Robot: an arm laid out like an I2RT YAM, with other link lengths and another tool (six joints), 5 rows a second.
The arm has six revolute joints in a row. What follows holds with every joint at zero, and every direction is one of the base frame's.
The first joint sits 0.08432 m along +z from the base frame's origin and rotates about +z.
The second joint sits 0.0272 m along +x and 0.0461 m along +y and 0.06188 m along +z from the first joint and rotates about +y.
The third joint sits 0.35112 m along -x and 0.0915 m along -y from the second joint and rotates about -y.
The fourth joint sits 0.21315 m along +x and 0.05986 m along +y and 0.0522 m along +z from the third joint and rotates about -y.
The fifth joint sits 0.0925 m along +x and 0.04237 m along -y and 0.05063 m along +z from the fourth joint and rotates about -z.
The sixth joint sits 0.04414 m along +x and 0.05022 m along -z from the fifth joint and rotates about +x.
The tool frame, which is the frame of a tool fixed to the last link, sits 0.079 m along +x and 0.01 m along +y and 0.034 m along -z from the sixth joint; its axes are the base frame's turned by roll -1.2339, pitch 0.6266 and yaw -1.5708 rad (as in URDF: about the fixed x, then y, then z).
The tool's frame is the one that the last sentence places.
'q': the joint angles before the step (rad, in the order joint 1, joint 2, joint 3, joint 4, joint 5, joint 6). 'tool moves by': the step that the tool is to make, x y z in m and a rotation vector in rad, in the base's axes. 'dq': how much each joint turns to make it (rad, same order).
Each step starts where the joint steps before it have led.
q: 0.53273, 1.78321, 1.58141, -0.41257, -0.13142, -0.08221
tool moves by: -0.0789, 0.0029, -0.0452, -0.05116, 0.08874, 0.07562
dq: 0.10804, -0.13739, -0.30831, 0.07174, 0.02143, 0.02523
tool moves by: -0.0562, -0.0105, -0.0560, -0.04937, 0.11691, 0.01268
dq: 0.06951, -0.06097, -0.25922, 0.08265, 0.01657, 0.06464
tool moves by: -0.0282, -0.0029, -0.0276, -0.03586, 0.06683, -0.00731
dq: 0.05121, -0.00922, -0.10690, 0.02864, 0.02411, 0.05652
